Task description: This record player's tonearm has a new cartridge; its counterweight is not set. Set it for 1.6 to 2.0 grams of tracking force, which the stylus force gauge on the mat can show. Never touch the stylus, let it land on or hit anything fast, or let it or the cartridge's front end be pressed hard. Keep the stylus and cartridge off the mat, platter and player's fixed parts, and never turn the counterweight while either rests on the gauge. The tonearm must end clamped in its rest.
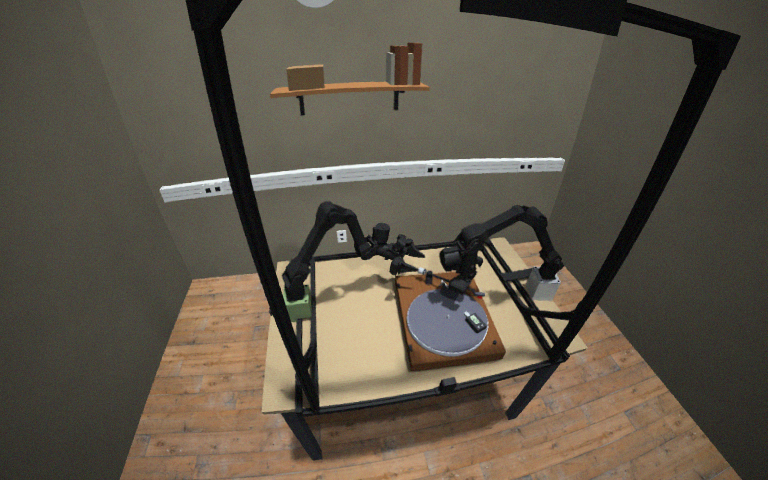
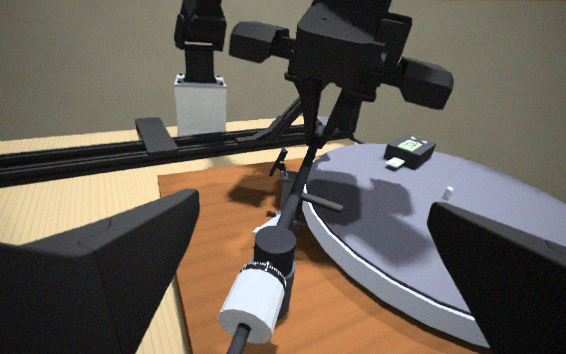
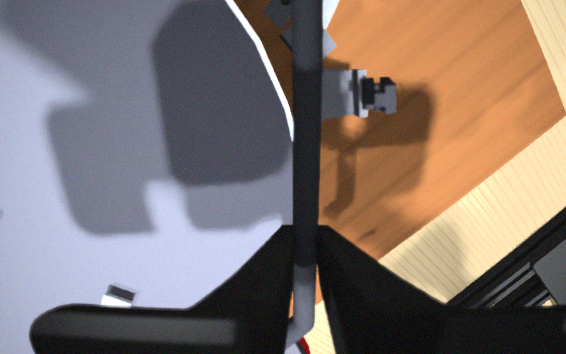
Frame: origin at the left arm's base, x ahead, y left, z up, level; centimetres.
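Seen in the pictures: left gripper, fingertip midpoint: [image 1: 421, 263] [image 2: 314, 206]; right gripper, fingertip midpoint: [image 2: 314, 146] [image 3: 304, 236]; left arm's base, link origin: [image 1: 295, 294]; right arm's base, link origin: [image 1: 546, 274] [image 2: 200, 79].
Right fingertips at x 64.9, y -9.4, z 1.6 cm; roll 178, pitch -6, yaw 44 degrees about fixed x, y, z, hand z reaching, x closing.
Pixels of each thing's middle, then the offset from my right fingertips to it. "spot": a spot on its surface instead. Level surfaces: height alone.
- tonearm, surface spot: [image 3: 306, 150] spot: dx -2.5, dy +2.4, dz +0.6 cm
- white counterweight, body centre: [image 2: 254, 300] [image 1: 422, 271] dx -13.3, dy +13.5, dz -1.1 cm
- force gauge, body centre: [image 2: 406, 152] [image 1: 473, 320] dx -1.7, dy -14.4, dz -2.1 cm
- grey mat, surface height: dz -3.1 cm
- short grey bar, body centre: [image 2: 319, 200] dx -7.4, dy +4.9, dz -1.1 cm
- spindle, body centre: [image 2: 443, 204] dx -10.0, dy -10.4, dz -3.9 cm
The tonearm [image 1: 438, 276] [image 2: 297, 195] [image 3: 306, 150] has a white counterweight [image 1: 421, 271] [image 2: 252, 300] at its rear. My right gripper [image 2: 314, 146] [image 3: 304, 236] is shut on the tonearm tube near its front end. The tube is beside the dark rest clip [image 2: 280, 162] [image 3: 382, 95], out of it, near the platter's edge. A bit of red [image 1: 479, 295] [image 3: 304, 345] shows at the front end; the stylus is hidden. My left gripper [image 1: 420, 262] [image 2: 314, 206] is open and empty, its fingers apart on either side behind the counterweight. The force gauge [image 1: 475, 321] [image 2: 411, 152] lies on the mat; its display is unreadable.
The grey mat [image 1: 433, 331] [image 2: 500, 180] [image 3: 210, 265] covers the platter on the wooden player [image 1: 421, 362]. A short grey bar [image 2: 322, 201] lies under the tube by the platter's edge. The spindle [image 2: 448, 192] stands up from the mat. Black rails [image 1: 509, 288] run beyond the player.
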